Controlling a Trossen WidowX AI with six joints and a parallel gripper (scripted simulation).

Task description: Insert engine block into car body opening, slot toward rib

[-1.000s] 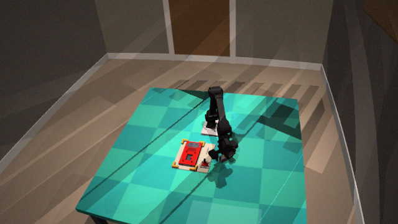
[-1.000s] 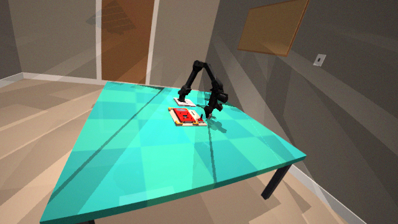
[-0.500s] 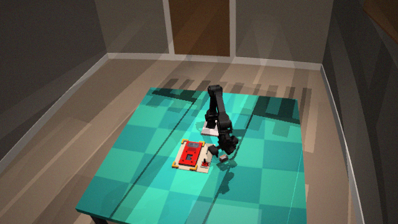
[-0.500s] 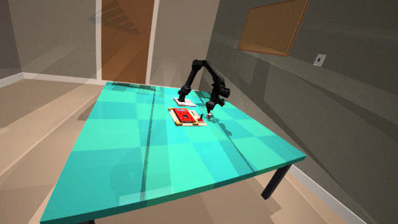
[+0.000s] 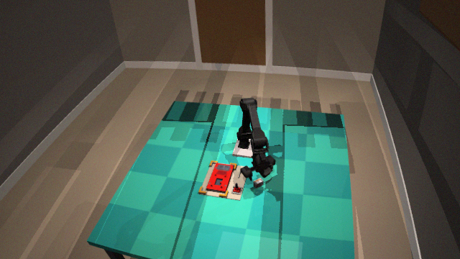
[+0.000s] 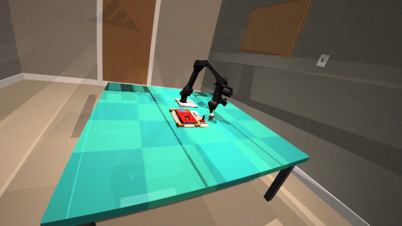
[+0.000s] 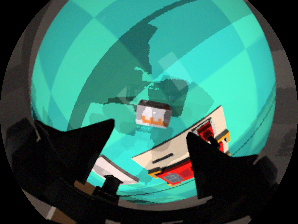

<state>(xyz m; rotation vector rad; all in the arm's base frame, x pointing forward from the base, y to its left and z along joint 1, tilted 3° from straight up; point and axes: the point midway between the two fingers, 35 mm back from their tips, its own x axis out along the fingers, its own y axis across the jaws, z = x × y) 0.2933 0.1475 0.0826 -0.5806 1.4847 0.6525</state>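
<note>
Right now the engine block is 5 cm below my gripper tip. Also, from my gripper tip: beige base plate: 1 cm ahead, 20 cm to the right, 5 cm below.
</note>
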